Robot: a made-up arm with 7 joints. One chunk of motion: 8 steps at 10 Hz.
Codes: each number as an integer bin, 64 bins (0 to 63) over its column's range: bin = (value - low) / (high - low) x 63, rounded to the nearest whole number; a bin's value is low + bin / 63 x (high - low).
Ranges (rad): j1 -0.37..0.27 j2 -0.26..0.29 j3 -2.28..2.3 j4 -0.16..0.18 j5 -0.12..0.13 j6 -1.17..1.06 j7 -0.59..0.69
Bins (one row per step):
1: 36 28 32 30 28 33 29
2: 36 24 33 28 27 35 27
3: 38 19 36 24 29 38 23
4: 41 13 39 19 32 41 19
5: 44 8 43 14 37 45 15
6: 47 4 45 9 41 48 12
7: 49 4 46 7 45 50 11
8: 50 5 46 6 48 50 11
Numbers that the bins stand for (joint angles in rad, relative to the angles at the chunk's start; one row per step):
1: -0.0043 -0.0156 0.0463 0.0019 -0.0089 -0.0019 -0.0008
2: -0.0043 -0.0505 0.1190 -0.0089 -0.0129 0.0689 -0.0414
3: 0.0160 -0.0941 0.3371 -0.0305 -0.0049 0.1751 -0.1227
4: 0.0465 -0.1465 0.5552 -0.0575 0.0070 0.2813 -0.2040
5: 0.0770 -0.1902 0.8460 -0.0844 0.0268 0.4229 -0.2852
6: 0.1075 -0.2251 0.9914 -0.1114 0.0427 0.5290 -0.3462
7: 0.1278 -0.2251 1.0641 -0.1222 0.0586 0.5998 -0.3665
8: 0.1379 -0.2163 1.0641 -0.1276 0.0705 0.5998 -0.3665

